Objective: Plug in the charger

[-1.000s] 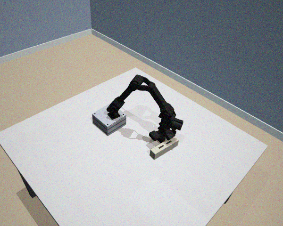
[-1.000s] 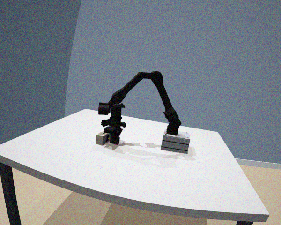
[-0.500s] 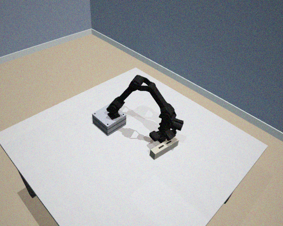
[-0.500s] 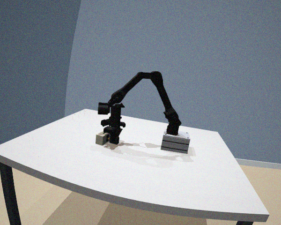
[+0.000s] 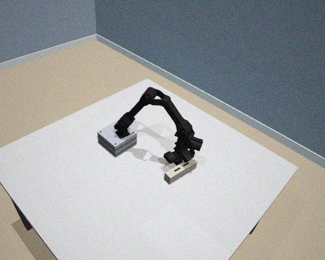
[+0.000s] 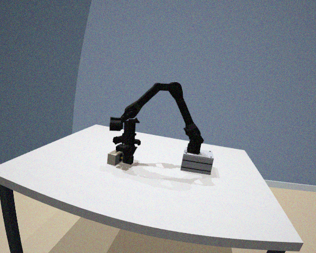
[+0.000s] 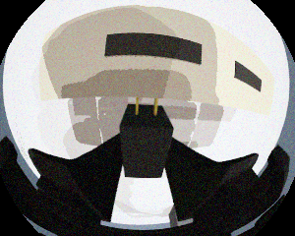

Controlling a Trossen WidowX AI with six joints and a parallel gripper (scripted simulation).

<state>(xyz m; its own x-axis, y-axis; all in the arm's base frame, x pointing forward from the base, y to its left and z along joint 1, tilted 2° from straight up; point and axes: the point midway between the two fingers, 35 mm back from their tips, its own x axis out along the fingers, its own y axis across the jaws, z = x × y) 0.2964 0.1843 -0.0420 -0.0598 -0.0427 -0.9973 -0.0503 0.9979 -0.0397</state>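
Now: gripper tip 20 mm short of the black two-prong charger and 10 mm below it.
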